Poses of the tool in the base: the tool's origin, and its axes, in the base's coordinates. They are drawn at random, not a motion.
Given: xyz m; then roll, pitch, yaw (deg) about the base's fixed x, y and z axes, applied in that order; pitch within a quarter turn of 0, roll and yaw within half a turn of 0.
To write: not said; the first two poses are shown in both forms.
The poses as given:
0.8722 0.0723 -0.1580 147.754 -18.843 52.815
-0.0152 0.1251 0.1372 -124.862 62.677 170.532
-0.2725 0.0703 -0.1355 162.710 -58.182 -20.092
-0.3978 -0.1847 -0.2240 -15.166 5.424 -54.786
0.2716 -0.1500 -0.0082 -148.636 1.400 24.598
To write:
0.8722 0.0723 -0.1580 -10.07 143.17 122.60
-0.0152 0.1251 0.1372 -67.71 105.21 -22.97
-0.2725 0.0703 -0.1355 -40.21 120.23 169.55
-0.3978 -0.1847 -0.2240 15.99 16.09 -70.05
0.2716 -0.1500 -0.0082 116.89 148.61 -87.31

